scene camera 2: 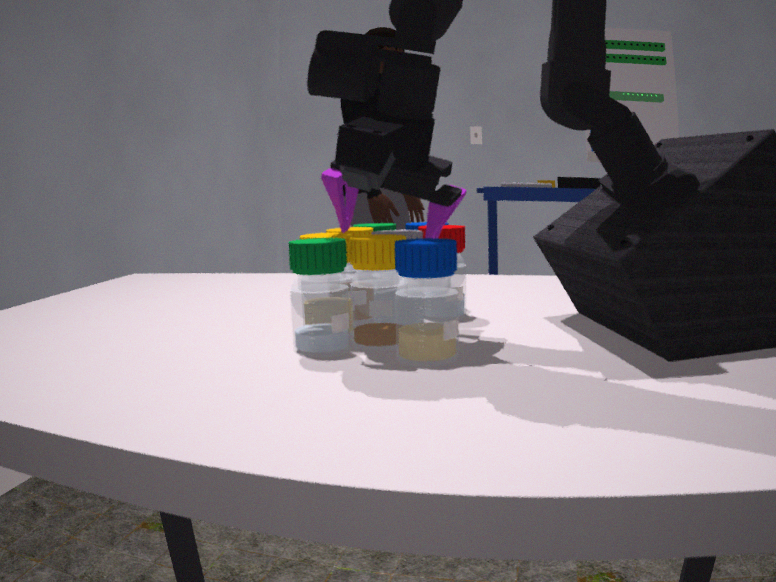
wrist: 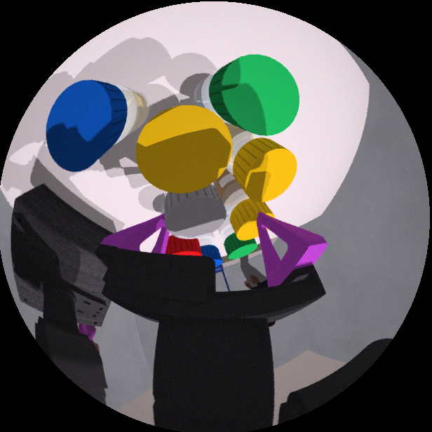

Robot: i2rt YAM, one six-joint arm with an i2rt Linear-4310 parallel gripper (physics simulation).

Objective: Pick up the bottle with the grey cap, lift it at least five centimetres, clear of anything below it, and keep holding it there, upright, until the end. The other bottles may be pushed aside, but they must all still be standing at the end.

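Places are measured from the arm's base along level axes (x right, y back, z down), in metres.
Where they show: arm's base, origin of its link: [scene camera 2: 645,186].
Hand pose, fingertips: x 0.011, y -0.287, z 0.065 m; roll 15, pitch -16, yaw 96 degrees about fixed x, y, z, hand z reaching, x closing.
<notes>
Things, the pixels of their centre, and the offset from my fingertips. "spot": a spot on its surface instead. Level surfaces: height alone.
- bottle with the grey cap, a spot on its surface: [scene camera 2: 408,233] spot: dx -0.038, dy +0.034, dz -0.013 m
- front yellow-capped bottle, a spot on its surface: [scene camera 2: 374,252] spot: dx -0.104, dy +0.015, dz -0.001 m
- Blue-capped, middle of its body: [scene camera 2: 427,300] dx -0.122, dy +0.066, dz +0.039 m
- green-capped, middle of its body: [scene camera 2: 319,295] dx -0.108, dy -0.039, dz +0.039 m
- red-capped bottle, a spot on its surface: [scene camera 2: 451,238] spot: dx +0.033, dy +0.068, dz -0.002 m
- white table, height of its surface: dz +0.092 m
The bottle with the grey cap [scene camera 2: 408,233] [wrist: 195,216] stands upright in the cluster, mostly hidden in the scene view behind the front yellow-capped bottle [scene camera 2: 374,252] [wrist: 183,150]. My gripper [scene camera 2: 388,234] [wrist: 213,216] is open and points down, with its purple fingertips at about cap height. In the wrist view the grey cap shows between the fingertips, closer to the left one. No gap shows there between the grey cap and the front yellow cap. Whether a fingertip touches a cap cannot be told. The grey-capped bottle's body is hidden.
Blue-capped [scene camera 2: 426,258] [wrist: 82,125] and green-capped [scene camera 2: 317,256] [wrist: 260,95] bottles stand in front. A red-capped bottle [scene camera 2: 451,238] [wrist: 183,245], two yellow-capped, another blue-capped and another green-capped bottle are further back. The black robot base [scene camera 2: 664,269] is at right on the white table [scene camera 2: 219,426].
</notes>
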